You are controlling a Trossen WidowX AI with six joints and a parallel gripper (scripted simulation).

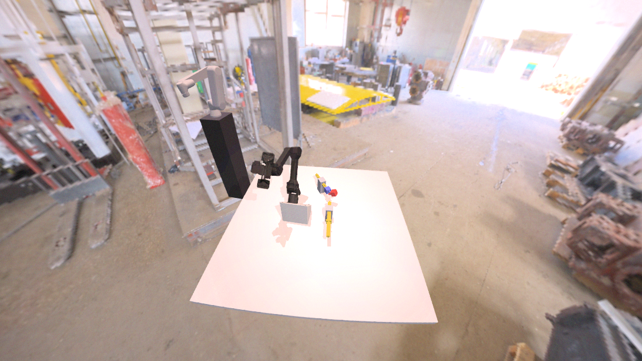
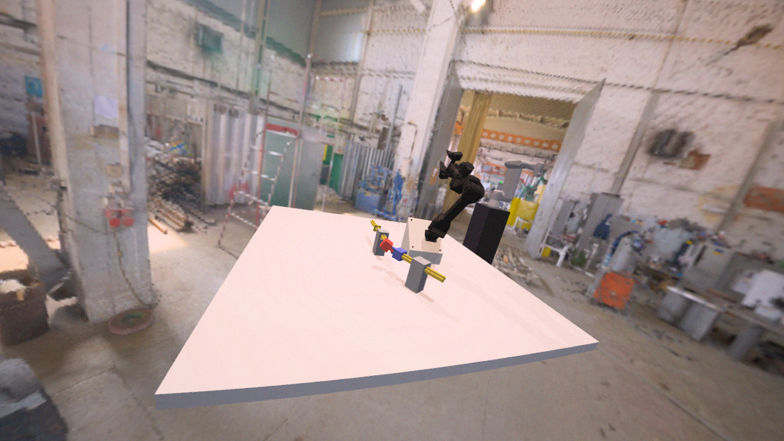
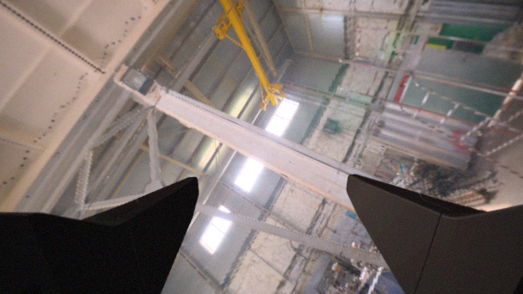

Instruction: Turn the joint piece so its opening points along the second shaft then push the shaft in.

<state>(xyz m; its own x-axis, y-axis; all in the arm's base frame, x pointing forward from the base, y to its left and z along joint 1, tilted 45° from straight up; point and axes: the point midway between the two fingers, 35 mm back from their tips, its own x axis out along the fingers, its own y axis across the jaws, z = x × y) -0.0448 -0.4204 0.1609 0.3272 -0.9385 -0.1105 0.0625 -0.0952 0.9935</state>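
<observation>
The red square joint piece is 440 mm below my gripper tip, 390 mm to the left of it and 320 mm ahead of it.
</observation>
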